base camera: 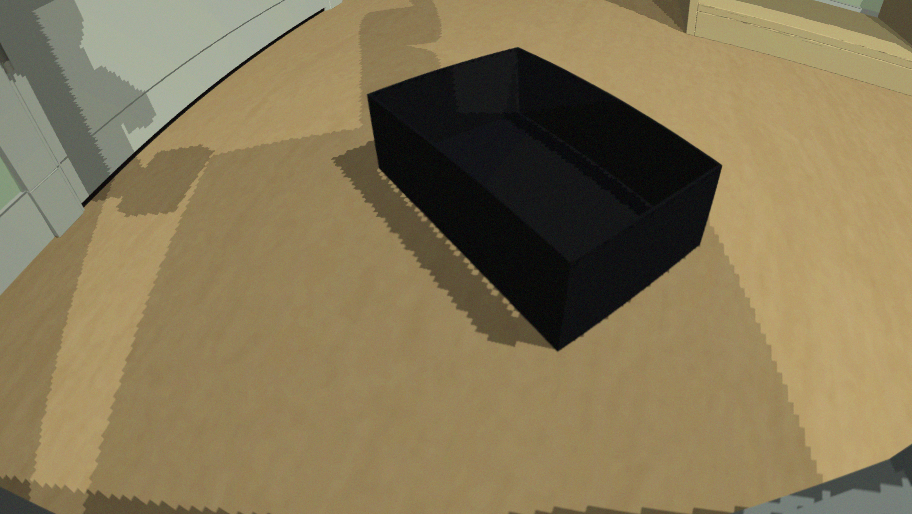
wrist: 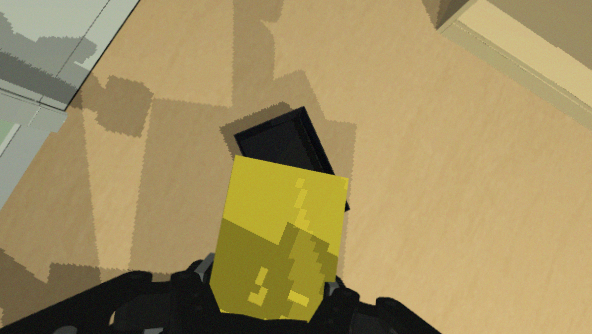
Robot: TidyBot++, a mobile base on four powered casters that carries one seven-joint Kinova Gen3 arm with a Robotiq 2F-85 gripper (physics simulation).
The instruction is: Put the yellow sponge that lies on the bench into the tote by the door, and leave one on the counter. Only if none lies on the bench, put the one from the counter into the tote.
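Places are measured from the arm's base along level axes (x ahead, y left, z up), in metres.
Pixels of known places: gripper, fingertip midpoint: (wrist: pixel 267 275).
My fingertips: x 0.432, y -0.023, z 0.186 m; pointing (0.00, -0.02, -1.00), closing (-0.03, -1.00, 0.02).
Note:
Ahead of a thing's pixels: the offset from my fingertips to its top centre. "*": to the spot under its first point. Level surfaces: height alone.
The yellow sponge @(dx +0.016, dy -0.001, dz +0.045 m) (wrist: pixel 280 215) is held between the fingers of my gripper (wrist: pixel 267 274), which is shut on it, in the lower middle of the wrist view. The tote @(dx +0.088, dy -0.047, dz -0.483 m) (base camera: pixel 472 223) (wrist: pixel 275 142) is a black open box on the floor. In the base camera view its inside shows no sponge. In the wrist view the sponge is in front of the tote and hides much of it; the tote's far end shows beyond the sponge. The gripper and sponge do not show in the base camera view. The bench and the counter cannot be made out.
A pale door or panel (base camera: pixel 210 38) (wrist: pixel 55 30) stands at the upper left in both views. A light wooden shelf unit @(* dx +0.523, dy -0.711, dz -0.567 m) (base camera: pixel 791 54) (wrist: pixel 515 70) stands at the upper right. Shadows fall across the wooden floor @(dz -0.583 m) (base camera: pixel 287 319) (wrist: pixel 450 200) around the tote.

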